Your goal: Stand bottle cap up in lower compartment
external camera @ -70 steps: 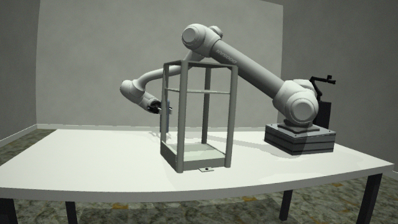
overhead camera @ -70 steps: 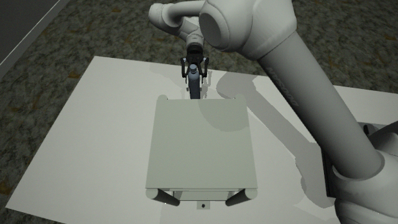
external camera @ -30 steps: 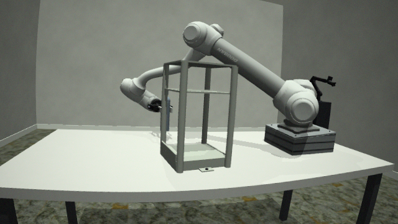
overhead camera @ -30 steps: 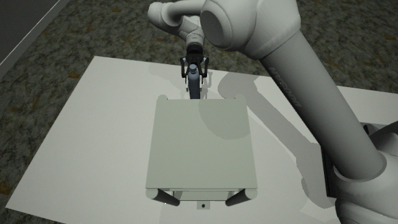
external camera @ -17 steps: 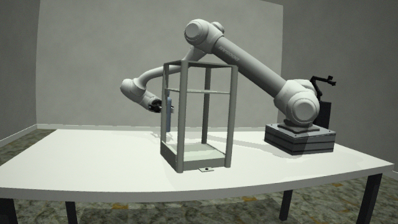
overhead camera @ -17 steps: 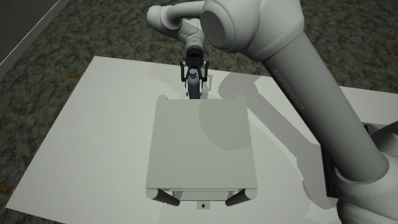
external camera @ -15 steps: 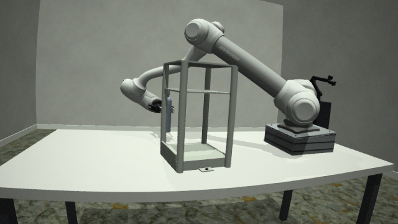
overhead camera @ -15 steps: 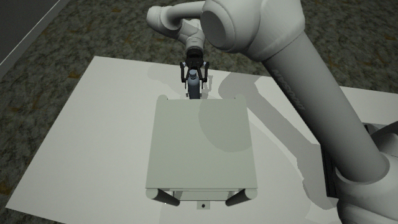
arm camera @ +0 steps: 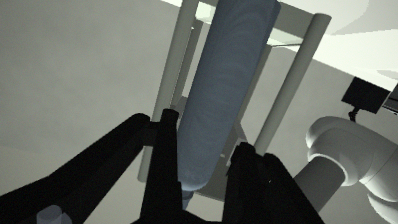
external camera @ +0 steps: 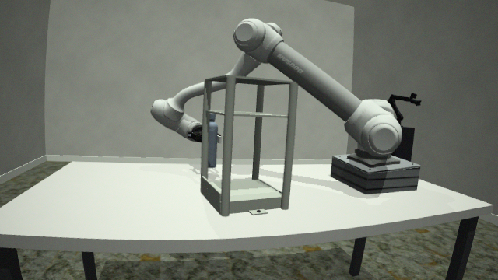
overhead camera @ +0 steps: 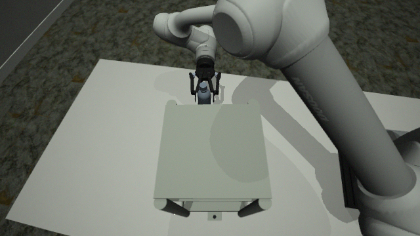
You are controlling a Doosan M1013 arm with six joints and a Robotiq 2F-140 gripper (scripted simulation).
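Right now the shelving unit is 260 mm to the left of my hand, 60 mm behind it and 30 mm above it.
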